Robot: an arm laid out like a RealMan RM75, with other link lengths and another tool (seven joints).
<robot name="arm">
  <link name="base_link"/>
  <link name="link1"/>
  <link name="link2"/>
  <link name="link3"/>
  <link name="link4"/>
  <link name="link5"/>
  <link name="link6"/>
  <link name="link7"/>
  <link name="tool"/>
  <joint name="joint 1" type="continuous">
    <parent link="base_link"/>
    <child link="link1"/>
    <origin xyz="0 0 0.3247"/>
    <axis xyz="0 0 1"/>
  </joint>
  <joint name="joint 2" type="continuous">
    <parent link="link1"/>
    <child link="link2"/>
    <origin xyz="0 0 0"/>
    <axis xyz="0 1 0"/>
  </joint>
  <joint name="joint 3" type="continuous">
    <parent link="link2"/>
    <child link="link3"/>
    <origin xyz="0 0 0.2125"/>
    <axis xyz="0 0 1"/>
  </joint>
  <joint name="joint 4" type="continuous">
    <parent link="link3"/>
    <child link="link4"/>
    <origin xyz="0 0 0"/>
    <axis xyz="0 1 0"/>
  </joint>
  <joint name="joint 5" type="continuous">
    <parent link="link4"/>
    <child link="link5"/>
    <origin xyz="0 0 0.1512"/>
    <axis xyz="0 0 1"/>
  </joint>
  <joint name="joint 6" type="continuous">
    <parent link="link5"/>
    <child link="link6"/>
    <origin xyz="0 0 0"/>
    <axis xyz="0 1 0"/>
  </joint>
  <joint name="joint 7" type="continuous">
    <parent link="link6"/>
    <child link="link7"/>
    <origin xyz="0 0 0.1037"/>
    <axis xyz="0 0 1"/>
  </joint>
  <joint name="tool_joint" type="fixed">
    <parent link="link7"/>
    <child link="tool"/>
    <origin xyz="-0.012 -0.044 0.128" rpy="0.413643 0 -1.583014"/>
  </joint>
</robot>
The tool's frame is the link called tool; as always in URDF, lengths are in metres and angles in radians. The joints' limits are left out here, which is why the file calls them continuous.
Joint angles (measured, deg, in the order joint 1, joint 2, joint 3, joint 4, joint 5, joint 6, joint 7), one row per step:
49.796 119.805 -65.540 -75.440 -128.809 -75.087 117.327
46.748 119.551 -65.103 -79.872 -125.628 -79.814 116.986
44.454 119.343 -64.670 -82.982 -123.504 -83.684 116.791
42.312 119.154 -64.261 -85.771 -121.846 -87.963 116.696
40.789 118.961 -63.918 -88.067 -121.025 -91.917 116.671
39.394 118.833 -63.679 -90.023 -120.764 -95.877 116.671
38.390 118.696 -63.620 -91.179 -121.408 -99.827 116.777
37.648 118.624 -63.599 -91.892 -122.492 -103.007 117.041
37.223 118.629 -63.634 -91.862 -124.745 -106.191 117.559
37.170 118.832 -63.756 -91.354 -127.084 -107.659 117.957
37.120 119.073 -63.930 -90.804 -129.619 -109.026 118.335
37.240 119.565 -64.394 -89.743 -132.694 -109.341 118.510
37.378 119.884 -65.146 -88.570 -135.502 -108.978 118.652
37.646 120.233 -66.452 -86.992 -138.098 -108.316 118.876
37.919 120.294 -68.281 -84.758 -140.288 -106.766 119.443
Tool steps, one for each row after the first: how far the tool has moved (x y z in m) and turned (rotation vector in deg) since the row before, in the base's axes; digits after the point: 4 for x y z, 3 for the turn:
0.0010 -0.0172 0.0036 -2.391 1.084 1.182
0.0031 -0.0140 0.0019 -2.008 0.319 0.735
0.0055 -0.0151 0.0000 -2.403 -0.379 0.547
0.0060 -0.0131 -0.0006 -2.112 -1.075 0.514
0.0084 -0.0129 -0.0019 -2.210 -1.610 0.191
0.0120 -0.0119 -0.0037 -2.463 -2.406 -0.468
0.0121 -0.0091 -0.0030 -1.956 -2.319 -0.943
0.0166 -0.0080 -0.0039 -2.054 -3.104 -2.006
0.0123 -0.0030 -0.0030 -0.936 -2.314 -1.846
0.0128 -0.0030 -0.0027 -0.860 -2.427 -1.928
0.0123 -0.0007 -0.0038 -0.383 -2.450 -1.881
0.0110 0.0008 -0.0031 -0.035 -2.333 -1.501
0.0101 -0.0003 -0.0050 -0.466 -2.369 -1.264
0.0105 0.0009 -0.0053 -0.273 -2.316 -1.378

